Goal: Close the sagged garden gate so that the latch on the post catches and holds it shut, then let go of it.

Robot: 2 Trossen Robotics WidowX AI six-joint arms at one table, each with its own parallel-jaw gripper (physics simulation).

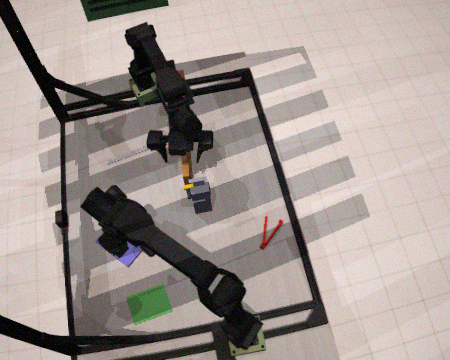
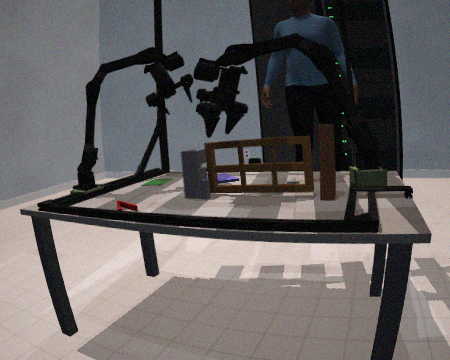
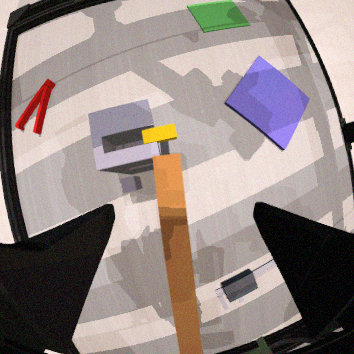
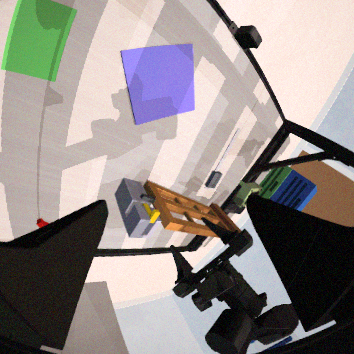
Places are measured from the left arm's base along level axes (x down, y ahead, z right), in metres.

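Pixels of known places: left gripper, between the fingertips: (image 1: 182, 162) (image 2: 217, 135) (image 3: 185, 210) (image 4: 185, 231); right gripper, between the fingertips: (image 2: 180, 108) (image 4: 178, 204); left arm's base, origin of its link: (image 1: 144, 83) (image 2: 367, 168); right arm's base, origin of its link: (image 1: 245, 335) (image 2: 87, 188).
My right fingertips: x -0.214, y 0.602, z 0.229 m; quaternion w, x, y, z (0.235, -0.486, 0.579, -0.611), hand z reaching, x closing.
Ahead of a thing's pixels: the offset from my right fingertips to its top centre. "pt": to the spot under its first point.
The brown gate @(dx +0.109, dy -0.225, dz -0.255 m) (image 1: 187, 165) (image 2: 260, 189) (image 3: 170, 185) (image 4: 182, 225) stands upright, its free end beside the grey latch post @(pt dx +0.204, dy -0.051, dz -0.196 m) (image 1: 202, 202) (image 2: 192, 175) (image 3: 120, 117) (image 4: 129, 197). A yellow tab @(pt dx +0.142, dy -0.090, dz -0.174 m) (image 1: 188, 186) (image 3: 160, 133) (image 4: 151, 212) sits at the mouth of the post's slot. Whether the latch has caught cannot be told. My left gripper (image 1: 182, 156) (image 2: 219, 134) (image 3: 185, 210) (image 4: 185, 231) is open above the gate, fingers spread to either side of its top rail, touching nothing. My right gripper (image 2: 179, 106) (image 4: 178, 204) is open and empty, high up, away from the gate.
A brown hinge post @(pt dx +0.177, dy -0.448, dz -0.336 m) (image 2: 326, 162) stands at the gate's other end. A purple square @(pt dx +0.268, dy -0.025, dz +0.073 m) (image 1: 131, 255) (image 3: 267, 102) (image 4: 159, 82), a green sheet @(dx +0.275, dy +0.139, dz +0.088 m) (image 1: 149, 304) (image 3: 218, 16) (image 4: 39, 40) and a red V-shaped piece @(pt dx +0.263, dy +0.131, dz -0.313 m) (image 1: 264, 240) (image 2: 127, 205) (image 3: 44, 100) lie on the table. A black frame (image 1: 285, 185) borders it.
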